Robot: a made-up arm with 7 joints.
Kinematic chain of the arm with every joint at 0, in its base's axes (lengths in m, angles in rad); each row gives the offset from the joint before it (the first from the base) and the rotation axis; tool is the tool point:
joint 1: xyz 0 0 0.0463 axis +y
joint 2: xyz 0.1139 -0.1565 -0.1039 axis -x
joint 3: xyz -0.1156 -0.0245 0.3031 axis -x
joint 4: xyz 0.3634 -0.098 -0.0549 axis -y
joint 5: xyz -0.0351 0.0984 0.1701 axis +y
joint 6: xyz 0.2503 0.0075 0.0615 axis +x
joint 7: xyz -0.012 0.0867 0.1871 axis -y
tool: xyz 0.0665 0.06 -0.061
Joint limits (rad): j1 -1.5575..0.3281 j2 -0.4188..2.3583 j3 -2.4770..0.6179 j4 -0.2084..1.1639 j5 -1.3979..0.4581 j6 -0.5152..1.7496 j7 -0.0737..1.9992
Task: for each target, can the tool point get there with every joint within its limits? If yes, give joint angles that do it. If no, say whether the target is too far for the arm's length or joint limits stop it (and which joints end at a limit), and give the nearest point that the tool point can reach.
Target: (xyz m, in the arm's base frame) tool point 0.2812 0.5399 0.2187
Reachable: yes | joints 0.1313 1.2918 0.0551 0.8526 0.0620 1.2186 0.6349
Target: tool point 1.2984 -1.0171 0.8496
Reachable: no: too far | nearest point 0.7141 -0.6198 0.4881 | short by 0.794 m
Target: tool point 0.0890 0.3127 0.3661
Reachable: yes | joints -0.1215 1.8791 -1.3226 0.5697 -0.4862 0.9978 1.2441
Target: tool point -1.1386 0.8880 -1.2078
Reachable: no: too far | nearest point -0.2188 0.3335 -0.6187 | short by 1.225 m
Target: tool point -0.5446 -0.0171 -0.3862
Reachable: no: joint limits stop it (at a limit: joint 1, joint 2, joint 4, joint 5) | nearest point -0.3753 0.0128 -0.3463 | short by 0.176 m
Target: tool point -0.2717 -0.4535 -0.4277
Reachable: no: joint limits stop it (at a limit: joint 1, joint 2, joint 3, joint 4) | nearest point -0.2402 -0.3973 -0.2080 | short by 0.229 m
